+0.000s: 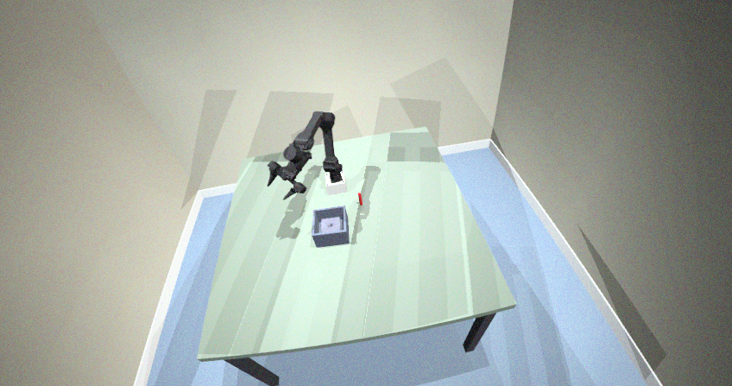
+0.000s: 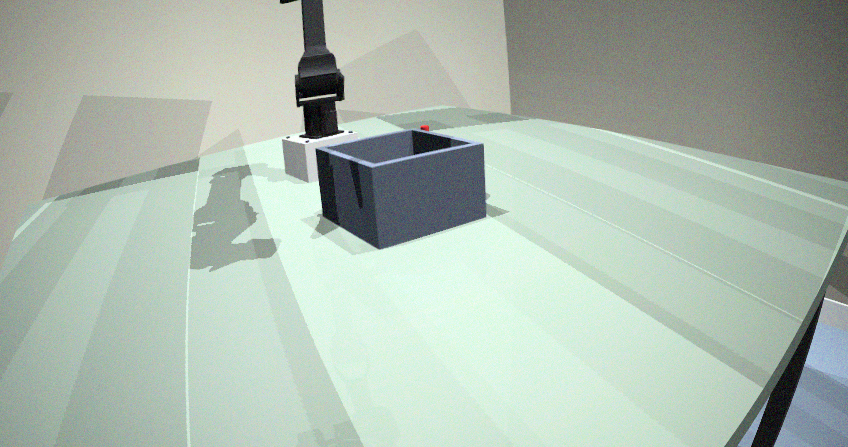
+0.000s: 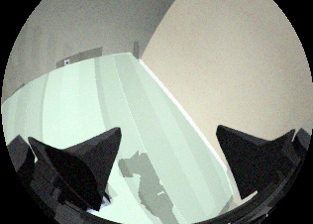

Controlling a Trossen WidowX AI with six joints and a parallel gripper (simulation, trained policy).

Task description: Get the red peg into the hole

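My gripper tip is 100 mm past the red peg, 370 mm to the right of it and 280 mm above it. Also, from my gripper tip: box (30 mm ahead, 180 mm to the left, 300 mm below); plate (30 mm ahead, 180 mm to the left, 280 mm below).
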